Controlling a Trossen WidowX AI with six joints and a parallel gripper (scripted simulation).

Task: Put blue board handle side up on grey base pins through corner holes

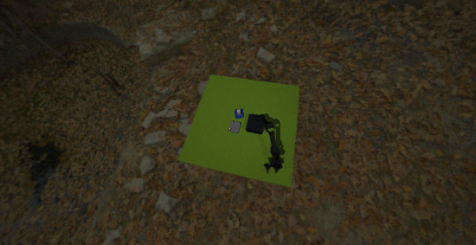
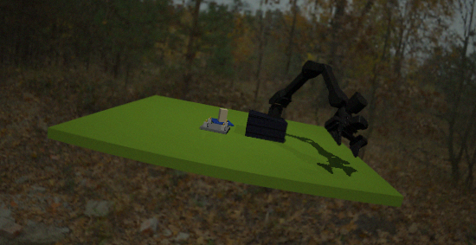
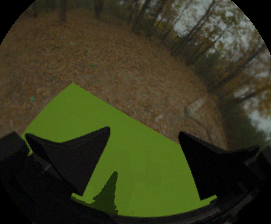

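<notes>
The flat blue board is 61 cm ahead of my gripper tip, 56 cm to the right of it and 9 cm below it. The rest, counted from my gripper tip: grey base 58 cm ahead, 37 cm to the right, 10 cm below.
</notes>
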